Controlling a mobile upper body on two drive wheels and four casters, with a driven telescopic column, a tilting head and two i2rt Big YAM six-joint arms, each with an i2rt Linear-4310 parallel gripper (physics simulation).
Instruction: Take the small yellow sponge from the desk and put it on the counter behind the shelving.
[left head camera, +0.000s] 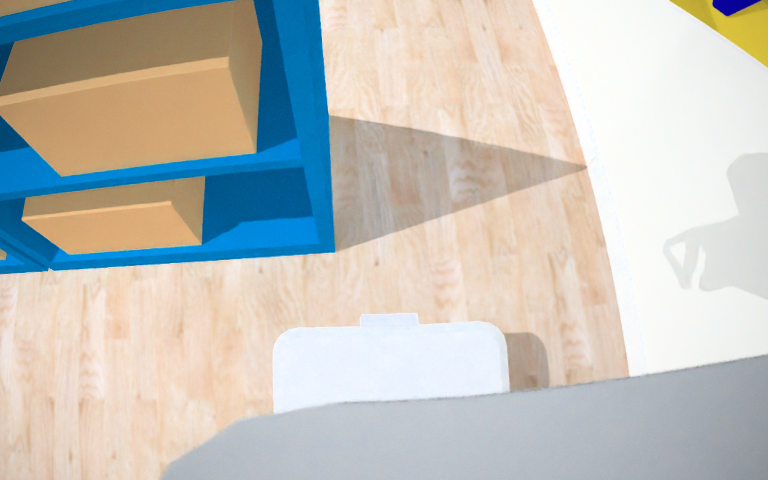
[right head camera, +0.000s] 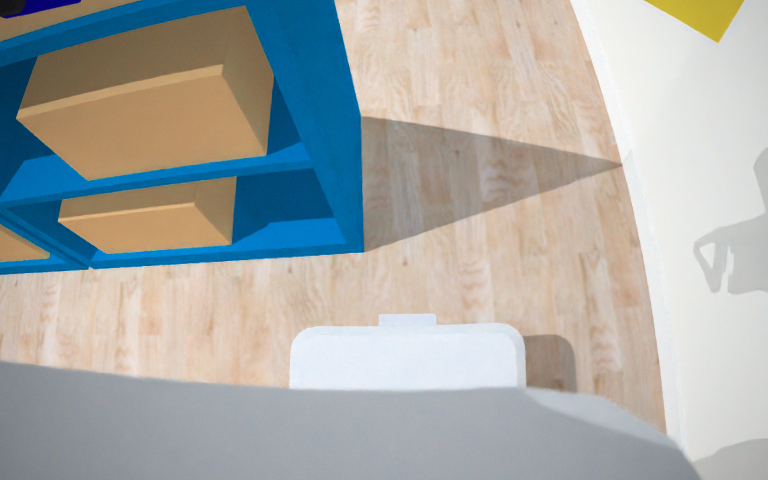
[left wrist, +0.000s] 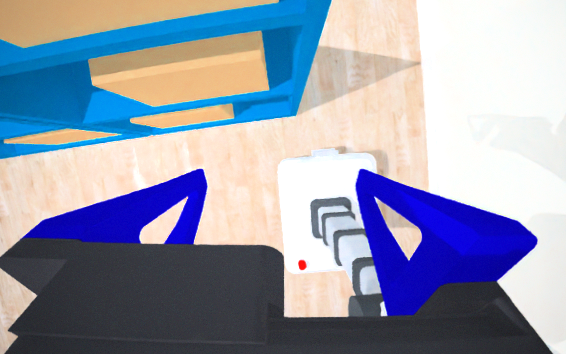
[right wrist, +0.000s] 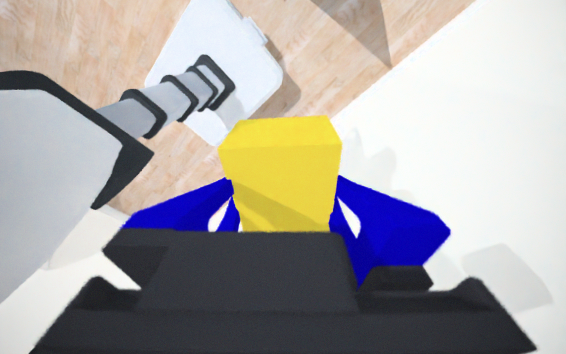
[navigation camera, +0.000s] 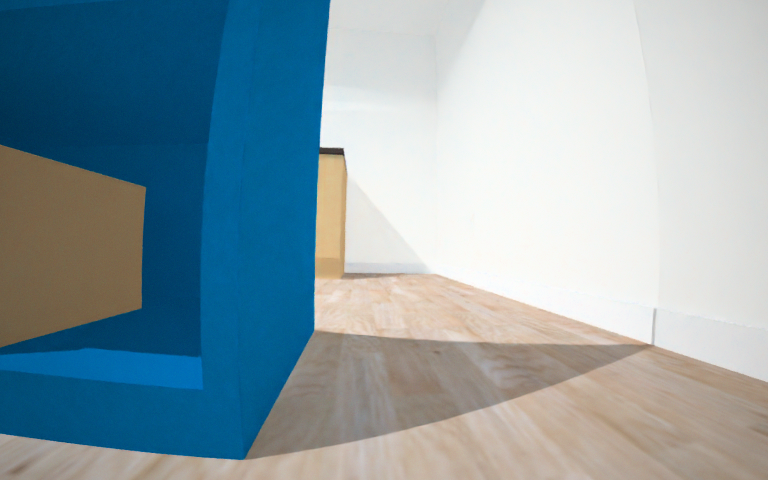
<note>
I see my left gripper (left wrist: 281, 177), my right gripper (right wrist: 284, 176), a yellow sponge (right wrist: 284, 171) and a counter (navigation camera: 332, 172).
The left wrist view misses the yellow sponge: it is out of frame. The navigation camera view misses the yellow sponge: it is out of frame.
</note>
